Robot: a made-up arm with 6 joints.
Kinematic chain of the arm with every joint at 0, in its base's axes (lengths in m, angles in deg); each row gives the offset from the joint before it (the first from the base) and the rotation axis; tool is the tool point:
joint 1: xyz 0 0 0.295 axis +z
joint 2: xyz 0 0 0 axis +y
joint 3: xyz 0 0 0.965 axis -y
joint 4: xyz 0 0 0 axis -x
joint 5: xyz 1.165 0 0 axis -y
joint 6: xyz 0 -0.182 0 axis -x
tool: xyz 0 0 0
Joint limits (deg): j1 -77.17..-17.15 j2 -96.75..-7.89 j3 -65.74..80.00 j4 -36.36..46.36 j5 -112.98..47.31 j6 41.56..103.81
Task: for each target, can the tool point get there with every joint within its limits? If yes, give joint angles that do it. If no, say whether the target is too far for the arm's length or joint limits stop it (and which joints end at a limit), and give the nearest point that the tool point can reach.
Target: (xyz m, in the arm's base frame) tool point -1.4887 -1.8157 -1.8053
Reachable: no: too far | nearest point -0.0724 -0.4916 0.2493 | short by 2.825 m
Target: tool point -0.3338 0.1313 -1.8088
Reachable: no: joint limits stop it (at a limit: joint 1, joint 2, joint 3, joint 4) | nearest point -0.0549 -0.4188 0.2071 | short by 2.108 m
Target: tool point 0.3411 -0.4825 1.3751
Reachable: yes | joints -36.84 -35.78 -21.53 3.41 26.47 48.18
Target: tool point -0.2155 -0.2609 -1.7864
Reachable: no: joint limits stop it (at a limit: joint 1, joint 2, joint 3, joint 4) | nearest point -0.0549 -0.4188 0.2071 | short by 2.006 m
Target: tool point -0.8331 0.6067 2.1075
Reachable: yes | joints -46.03 -43.37 62.46 11.39 -94.98 59.48
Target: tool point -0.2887 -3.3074 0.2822
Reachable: no: too far | nearest point 0.0413 -1.0010 0.9221 | short by 2.416 m
